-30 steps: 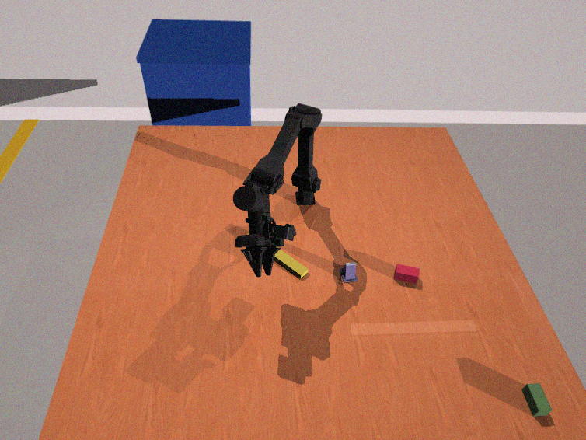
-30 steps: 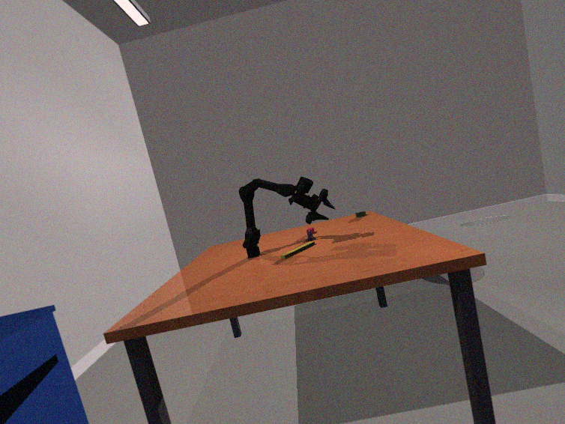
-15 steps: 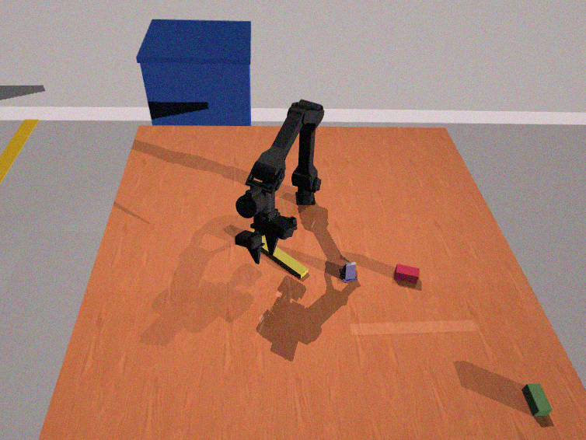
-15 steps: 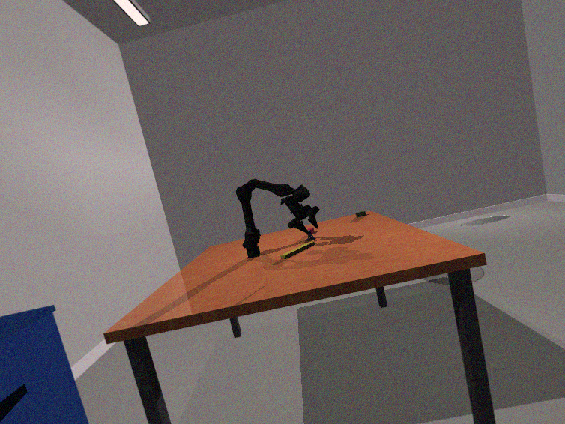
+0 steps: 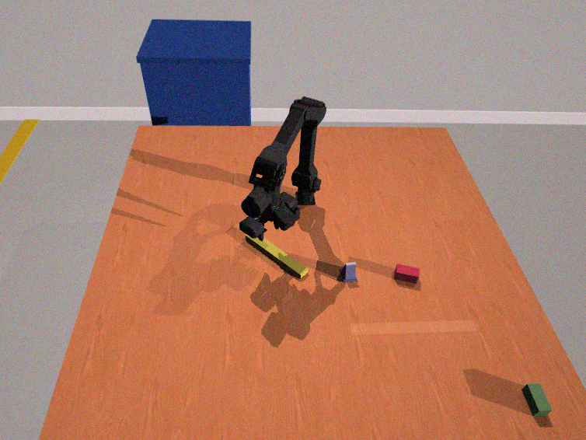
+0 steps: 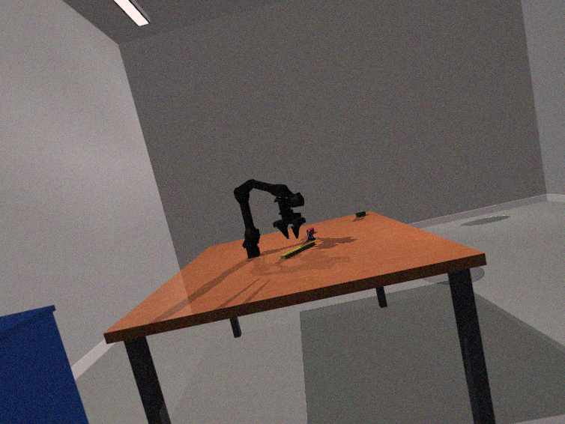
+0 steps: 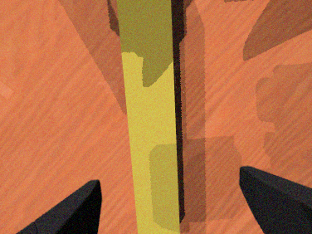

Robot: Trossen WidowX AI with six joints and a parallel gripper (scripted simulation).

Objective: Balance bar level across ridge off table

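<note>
Now: the yellow bar 1 cm ahead of my gripper tip, 2 cm to the left of it and 7 cm below it. Also, from my gripper tip: red block (11 cm ahead, 41 cm to the left, 6 cm below); then green block (50 cm ahead, 63 cm to the left, 6 cm below).
</note>
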